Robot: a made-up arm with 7 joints. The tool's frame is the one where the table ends. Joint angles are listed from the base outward.
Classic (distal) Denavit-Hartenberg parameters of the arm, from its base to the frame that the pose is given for. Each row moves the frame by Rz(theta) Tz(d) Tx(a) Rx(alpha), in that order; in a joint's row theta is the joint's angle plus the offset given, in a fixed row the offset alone. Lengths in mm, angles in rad.
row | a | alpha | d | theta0
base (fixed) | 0 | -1.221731 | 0 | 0
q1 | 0 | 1.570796 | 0 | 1.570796
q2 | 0 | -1.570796 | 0 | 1.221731
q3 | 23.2 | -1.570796 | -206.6 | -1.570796
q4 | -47.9 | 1.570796 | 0 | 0
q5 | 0 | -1.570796 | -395.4 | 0
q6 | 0 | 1.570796 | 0 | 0
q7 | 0 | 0 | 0 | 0
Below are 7 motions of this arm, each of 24 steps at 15 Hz.
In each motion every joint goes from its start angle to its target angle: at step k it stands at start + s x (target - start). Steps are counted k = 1, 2, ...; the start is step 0. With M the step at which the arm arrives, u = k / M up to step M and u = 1 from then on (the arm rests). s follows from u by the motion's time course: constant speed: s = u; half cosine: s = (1 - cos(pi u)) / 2; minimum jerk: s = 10 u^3 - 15 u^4 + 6 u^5.
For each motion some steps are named. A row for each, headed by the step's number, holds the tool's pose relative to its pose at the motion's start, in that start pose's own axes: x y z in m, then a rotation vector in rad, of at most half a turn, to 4 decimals.
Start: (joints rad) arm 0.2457 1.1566 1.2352 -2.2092 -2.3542 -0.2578 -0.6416
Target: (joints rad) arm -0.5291 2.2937 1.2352 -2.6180 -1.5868 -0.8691 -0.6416
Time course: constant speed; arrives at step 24
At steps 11, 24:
11: -0.2643 -0.0521 0.0375 0.1780 0.5465 -0.0718
24: -0.4261 0.0268 0.2303 0.4766 0.8042 -0.7130

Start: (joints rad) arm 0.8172 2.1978 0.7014 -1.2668 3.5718 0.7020 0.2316
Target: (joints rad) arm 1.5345 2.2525 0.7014 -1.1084 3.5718 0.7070 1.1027
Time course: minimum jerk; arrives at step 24
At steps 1, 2, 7, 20, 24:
1: 0.0001 0.0002 0.0000 0.0003 -0.0003 0.0008
2: 0.0008 0.0013 0.0002 0.0025 -0.0019 0.0060
7: 0.0234 0.0386 0.0075 0.0714 -0.0622 0.1794
20: 0.1011 0.2406 0.1084 0.3269 -0.5468 1.0865
24: 0.1025 0.2487 0.1149 0.3325 -0.5738 1.1232

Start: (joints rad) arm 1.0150 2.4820 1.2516 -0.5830 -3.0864 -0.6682 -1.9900
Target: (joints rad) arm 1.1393 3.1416 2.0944 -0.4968 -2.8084 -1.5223 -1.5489
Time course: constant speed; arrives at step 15
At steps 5, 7, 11, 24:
5: 0.0980 -0.0658 0.0614 0.0282 0.1451 0.4386
7: 0.1307 -0.0882 0.0907 0.0249 0.2447 0.5912
11: 0.1851 -0.1265 0.1537 0.0093 0.5095 0.8318
24: 0.2252 -0.1575 0.2193 -0.0006 0.8436 0.9579

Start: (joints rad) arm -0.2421 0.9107 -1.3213 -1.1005 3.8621 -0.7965 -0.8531
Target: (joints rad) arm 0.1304 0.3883 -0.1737 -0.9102 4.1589 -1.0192 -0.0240
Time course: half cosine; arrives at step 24
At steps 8, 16, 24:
8: -0.0181 -0.0349 0.0186 0.0652 0.1719 0.4706
16: 0.0053 -0.0501 0.0143 0.4570 0.4662 1.4395
24: 0.0294 -0.0199 -0.0130 0.7773 0.5546 1.9162

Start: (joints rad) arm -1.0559 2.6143 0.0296 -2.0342 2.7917 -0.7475 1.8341
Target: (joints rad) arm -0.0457 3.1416 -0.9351 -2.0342 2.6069 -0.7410 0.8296
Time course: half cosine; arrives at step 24
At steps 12, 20, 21, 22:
12: 0.2500 0.0340 0.1890 0.6500 -0.5157 -0.9599
20: 0.3053 -0.0890 0.3647 1.4766 -0.5561 -1.7311
21: 0.3039 -0.1001 0.3720 1.5383 -0.5420 -1.7774
22: 0.3026 -0.1082 0.3769 1.5834 -0.5303 -1.8105

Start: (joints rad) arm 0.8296 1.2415 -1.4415 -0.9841 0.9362 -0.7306 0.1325
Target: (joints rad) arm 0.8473 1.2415 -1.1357 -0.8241 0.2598 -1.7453 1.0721
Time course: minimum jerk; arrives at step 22
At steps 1, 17, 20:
1: 0.0000 0.0001 0.0000 -0.0002 -0.0009 0.0003
17: 0.0391 0.0892 0.0023 -0.7677 -0.5911 0.3795
20: 0.0419 0.0960 0.0041 -0.8598 -0.5907 0.4115

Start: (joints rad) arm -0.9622 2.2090 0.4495 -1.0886 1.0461 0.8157 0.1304
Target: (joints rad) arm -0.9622 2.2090 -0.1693 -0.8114 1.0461 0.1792 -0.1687
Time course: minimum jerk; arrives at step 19
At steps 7, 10, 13, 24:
7: -0.0487 0.0059 -0.0397 0.0473 -0.0129 -0.1447
10: -0.1037 0.0199 -0.0715 0.0951 -0.0281 -0.3163
13: -0.1544 0.0399 -0.0907 0.1335 -0.0438 -0.4916
24: -0.1878 0.0571 -0.0982 0.1549 -0.0560 -0.6212

